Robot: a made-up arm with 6 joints.
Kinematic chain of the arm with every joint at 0, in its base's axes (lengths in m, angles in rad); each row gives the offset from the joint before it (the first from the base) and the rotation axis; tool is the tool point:
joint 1: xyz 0 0 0.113 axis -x
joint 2: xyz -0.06 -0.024 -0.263 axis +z
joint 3: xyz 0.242 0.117 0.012 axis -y
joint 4: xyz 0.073 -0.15 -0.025 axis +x
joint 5: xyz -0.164 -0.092 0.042 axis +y
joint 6: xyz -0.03 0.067 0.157 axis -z
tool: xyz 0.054 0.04 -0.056
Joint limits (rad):
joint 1: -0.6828..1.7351
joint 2: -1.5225..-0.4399
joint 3: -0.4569..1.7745
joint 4: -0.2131..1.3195
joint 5: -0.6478..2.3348
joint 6: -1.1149..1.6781
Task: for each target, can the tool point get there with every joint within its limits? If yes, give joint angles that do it. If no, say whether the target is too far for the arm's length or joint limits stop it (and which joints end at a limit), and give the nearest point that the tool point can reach.
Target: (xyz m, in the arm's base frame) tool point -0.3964 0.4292 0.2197
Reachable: no: joint limits stop it (at a limit: joint 1, joint 2, joint 4, joint 5, joint 6) | nearest point -0.1741 0.0831 -0.1204 | short by 0.534 m
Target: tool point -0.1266 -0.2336 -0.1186
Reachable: yes | joints 0.1850 -1.1057 0.8956 0.6628 -0.3683 0.4139
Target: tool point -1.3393 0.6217 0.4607
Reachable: no: too far | nearest point -0.2234 -0.1124 0.3432 | short by 1.341 m
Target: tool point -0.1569 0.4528 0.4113
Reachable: no: joint limits stop it (at a limit: joint 1, joint 3, joint 4, joint 6) | nearest point -0.1187 -0.0457 0.3563 | short by 0.503 m
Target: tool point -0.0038 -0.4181 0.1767
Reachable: yes | joints 0.9114 -0.8523 0.1841 1.1203 0.8163 1.2339
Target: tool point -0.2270 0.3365 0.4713
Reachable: no: joint limits stop it (at a limit: joint 1, joint 2, joint 3, joint 4, joint 6) | nearest point -0.1334 -0.0493 0.3671 | short by 0.410 m
